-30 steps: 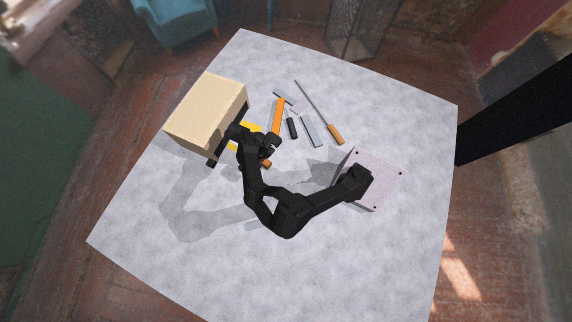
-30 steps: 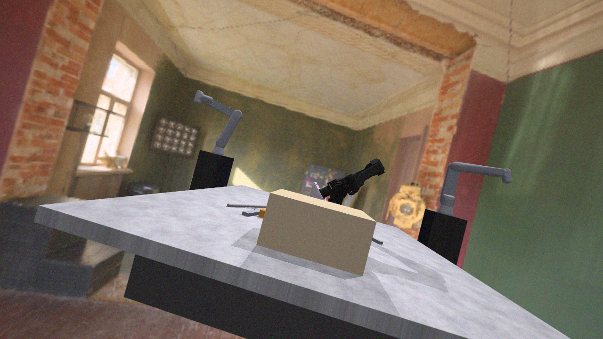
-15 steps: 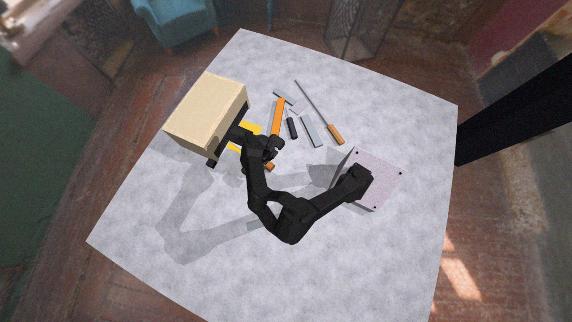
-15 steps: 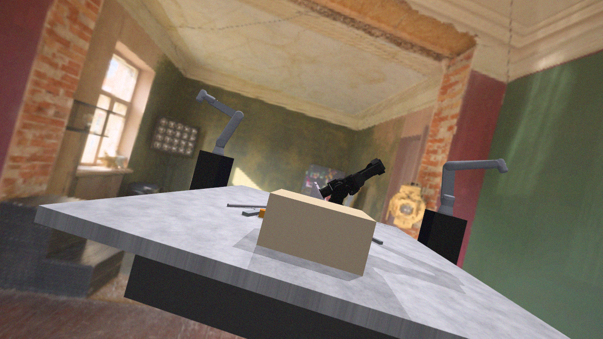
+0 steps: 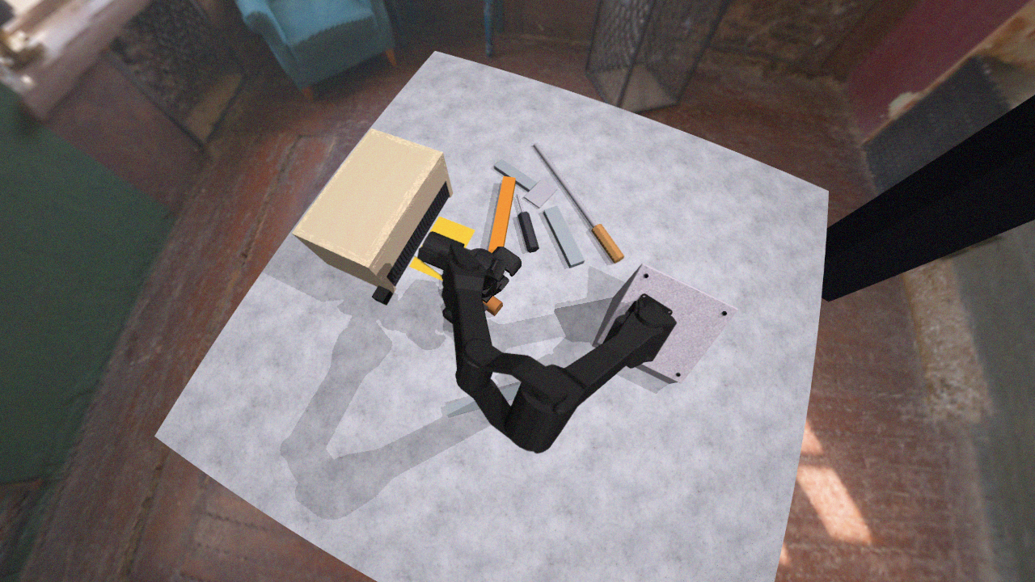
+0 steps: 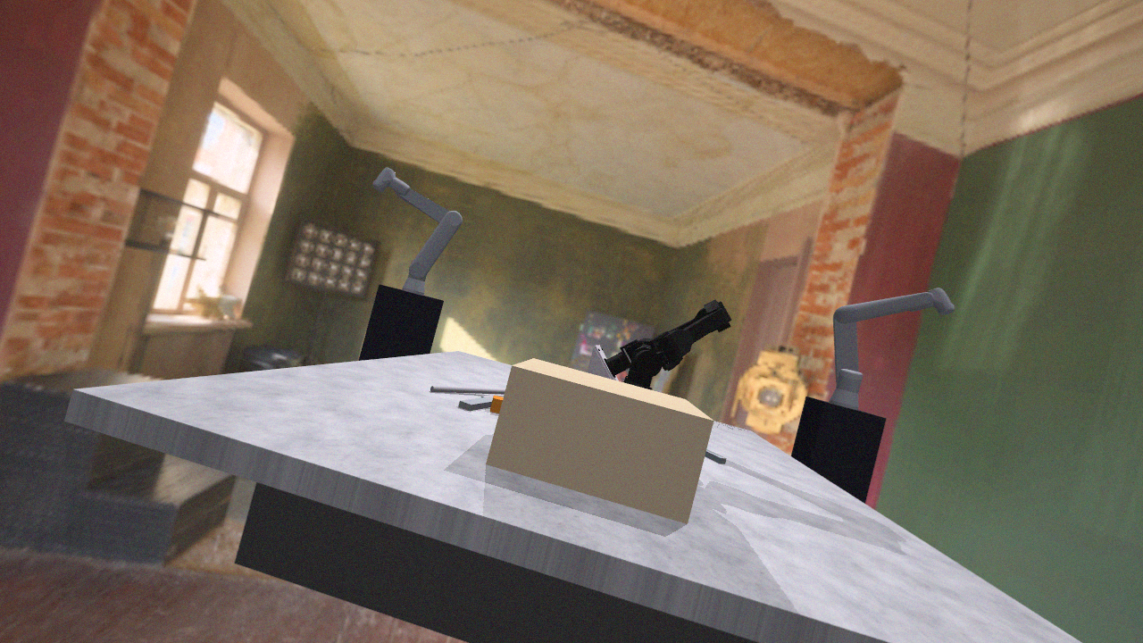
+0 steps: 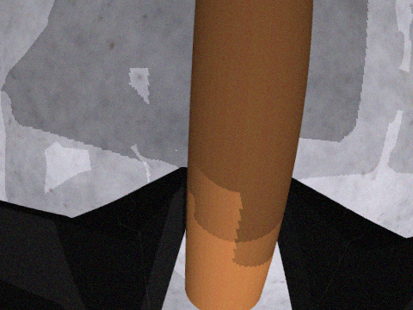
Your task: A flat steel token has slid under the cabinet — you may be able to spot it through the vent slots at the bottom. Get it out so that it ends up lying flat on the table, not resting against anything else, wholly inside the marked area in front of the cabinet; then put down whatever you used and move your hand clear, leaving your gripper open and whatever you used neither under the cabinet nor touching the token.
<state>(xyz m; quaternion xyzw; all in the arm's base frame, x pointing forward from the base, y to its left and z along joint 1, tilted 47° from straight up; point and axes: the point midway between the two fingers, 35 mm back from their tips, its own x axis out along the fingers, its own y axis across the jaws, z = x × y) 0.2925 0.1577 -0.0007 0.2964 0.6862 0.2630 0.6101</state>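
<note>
My gripper tip is 240 mm to the left of the grey bar and 70 mm past it. The rest, counted from my gripper tip: flat grey token 320 mm ahead, 60 mm to the right; then orange bar 200 mm to the right, 80 mm ahead, 10 mm above; then black-handled tool 230 mm to the right, 40 mm ahead, 10 mm above.
</note>
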